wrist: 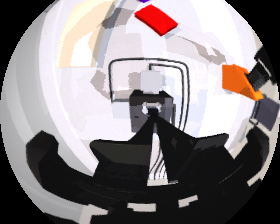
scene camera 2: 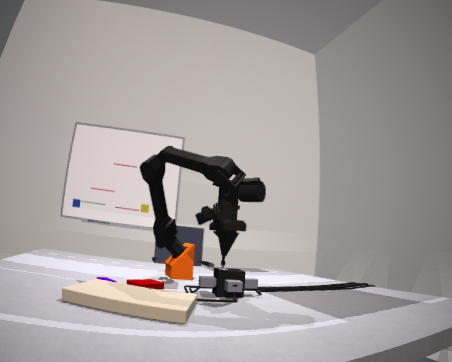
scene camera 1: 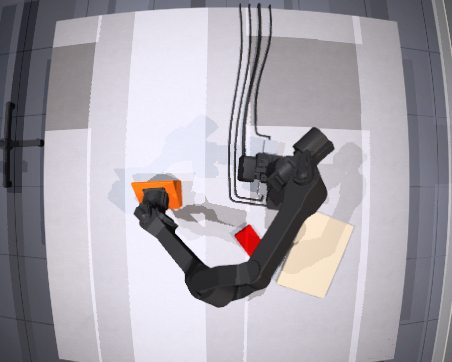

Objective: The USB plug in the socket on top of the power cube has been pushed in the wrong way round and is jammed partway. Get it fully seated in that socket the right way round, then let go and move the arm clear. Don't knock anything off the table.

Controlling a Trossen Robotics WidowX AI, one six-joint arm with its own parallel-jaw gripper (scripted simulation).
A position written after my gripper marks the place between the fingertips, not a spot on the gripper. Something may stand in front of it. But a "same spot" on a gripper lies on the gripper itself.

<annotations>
My gripper shows in the wrist view, in scene camera 2 and in scene camera 1 (270, 173). One and the same spot on my gripper: (wrist: 123, 166) is (scene camera 2: 222, 230).
</annotations>
